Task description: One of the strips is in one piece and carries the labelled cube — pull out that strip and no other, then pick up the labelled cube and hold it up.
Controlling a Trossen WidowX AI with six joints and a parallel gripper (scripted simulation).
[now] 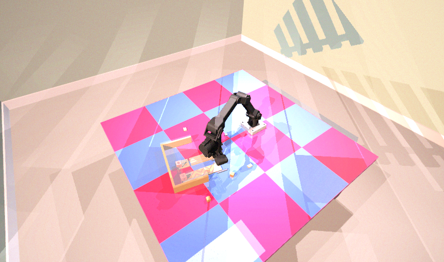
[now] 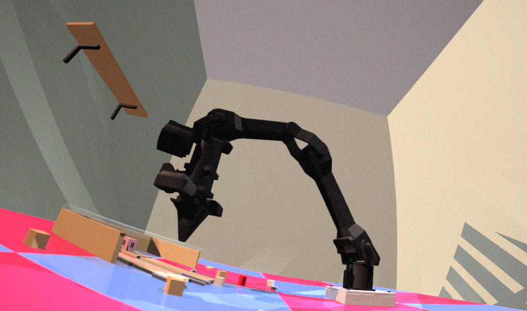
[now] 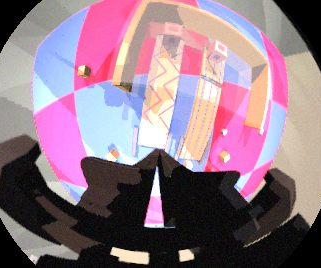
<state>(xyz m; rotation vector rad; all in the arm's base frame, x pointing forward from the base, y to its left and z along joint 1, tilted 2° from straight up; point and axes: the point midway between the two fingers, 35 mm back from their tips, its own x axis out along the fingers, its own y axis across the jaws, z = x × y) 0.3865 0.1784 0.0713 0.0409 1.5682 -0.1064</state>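
Now: the pale strip 9 cm ahead of my gripper tip and 6 cm below it.
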